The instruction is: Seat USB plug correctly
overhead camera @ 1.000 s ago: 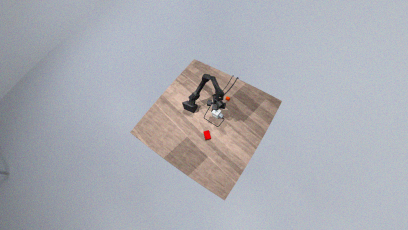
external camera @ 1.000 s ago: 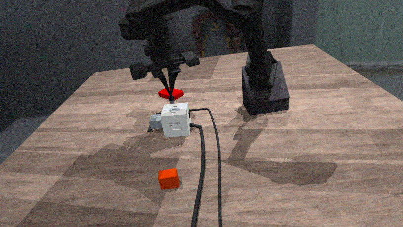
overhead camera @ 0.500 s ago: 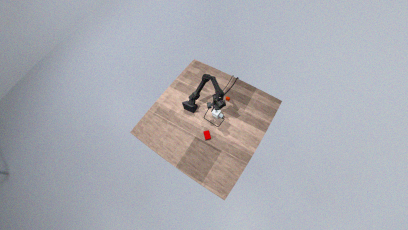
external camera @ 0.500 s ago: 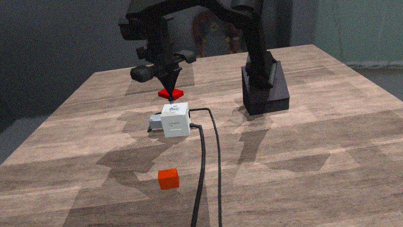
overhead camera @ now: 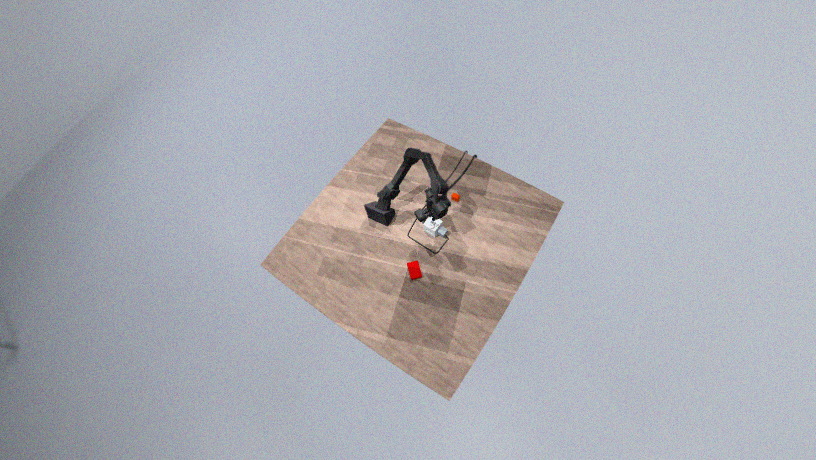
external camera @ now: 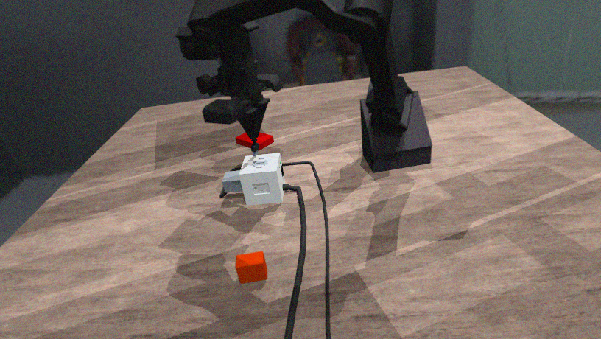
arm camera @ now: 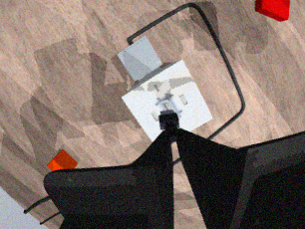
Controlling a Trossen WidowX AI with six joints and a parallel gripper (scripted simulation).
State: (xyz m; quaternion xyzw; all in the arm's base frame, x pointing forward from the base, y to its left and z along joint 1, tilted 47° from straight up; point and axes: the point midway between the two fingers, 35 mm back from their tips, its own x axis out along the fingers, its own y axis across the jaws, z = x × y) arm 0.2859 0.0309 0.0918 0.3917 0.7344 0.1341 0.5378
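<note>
Now: the black USB plug 2 cm below my gripper tip. Round my gripper tip: red flat block: 27 cm to the right, 13 cm below, 5 cm ahead; orange block: 23 cm to the left, 12 cm below.
</note>
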